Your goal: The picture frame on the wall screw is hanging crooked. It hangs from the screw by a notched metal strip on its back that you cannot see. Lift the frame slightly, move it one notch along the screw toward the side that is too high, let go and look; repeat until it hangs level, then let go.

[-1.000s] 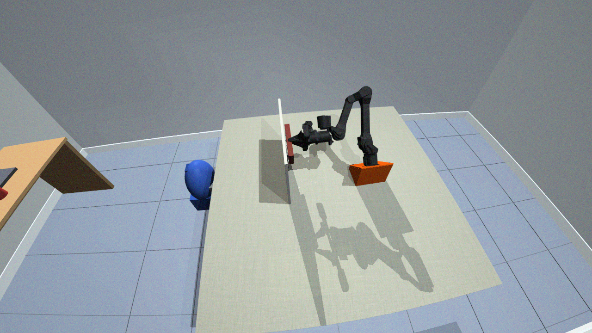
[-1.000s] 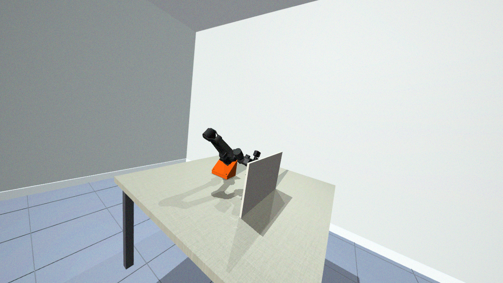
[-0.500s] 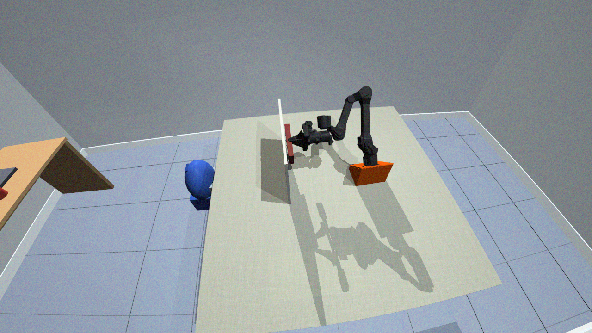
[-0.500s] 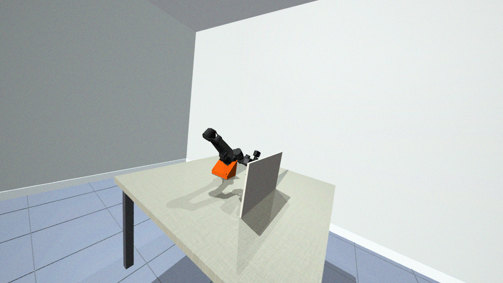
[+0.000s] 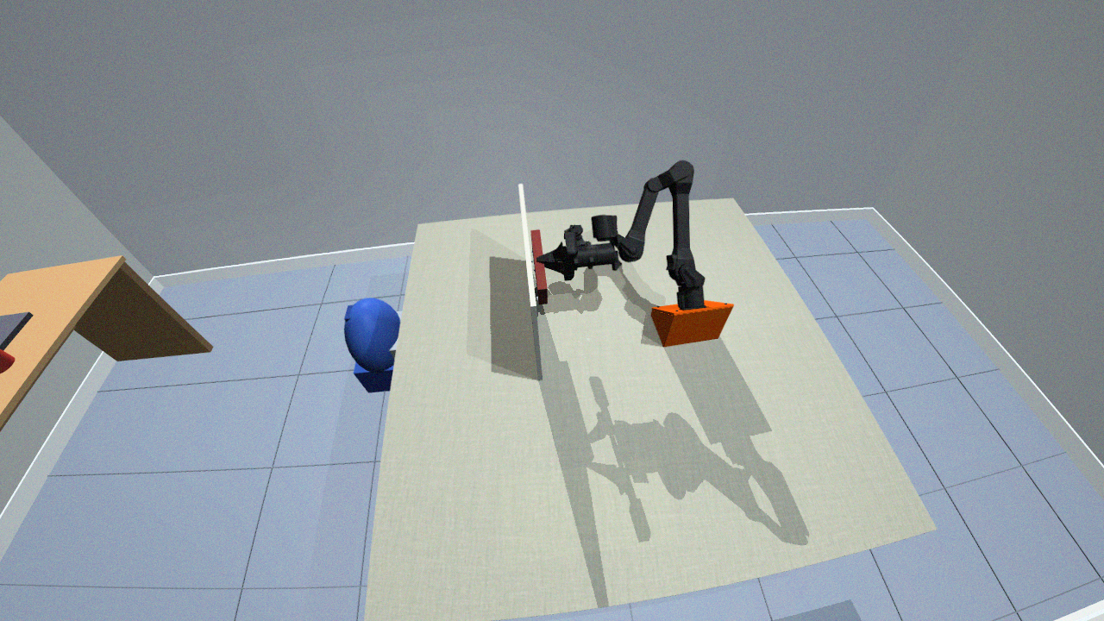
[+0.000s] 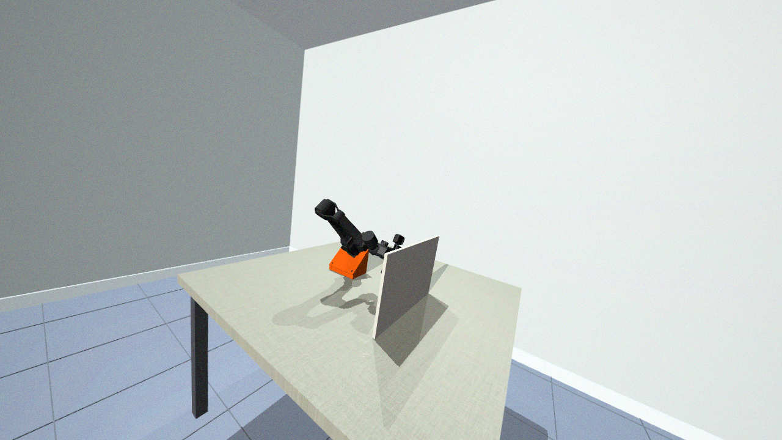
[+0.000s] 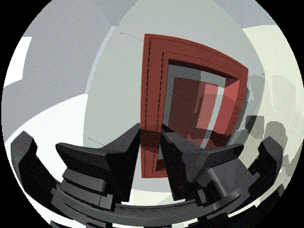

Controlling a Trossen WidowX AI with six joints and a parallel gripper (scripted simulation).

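The dark red picture frame is 2 cm to the right of my gripper tip and 5 cm below it. Round my gripper tip: white wall panel: 2 cm ahead, 7 cm below.
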